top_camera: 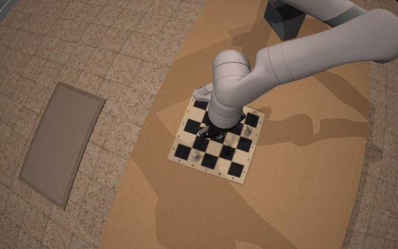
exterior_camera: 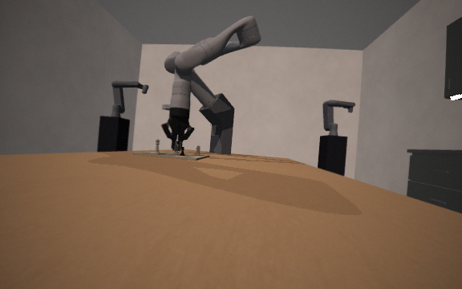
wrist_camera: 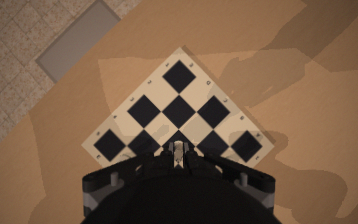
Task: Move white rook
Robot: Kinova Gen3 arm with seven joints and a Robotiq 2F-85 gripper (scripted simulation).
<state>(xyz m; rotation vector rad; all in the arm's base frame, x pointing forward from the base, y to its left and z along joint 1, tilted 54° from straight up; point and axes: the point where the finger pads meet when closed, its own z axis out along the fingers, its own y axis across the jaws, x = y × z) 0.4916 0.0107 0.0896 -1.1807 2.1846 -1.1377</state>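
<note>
The chessboard lies 4 cm below my hand. The rest, counted from my hand: black piece 4 cm ahead, 4 cm to the left, 2 cm below.
</note>
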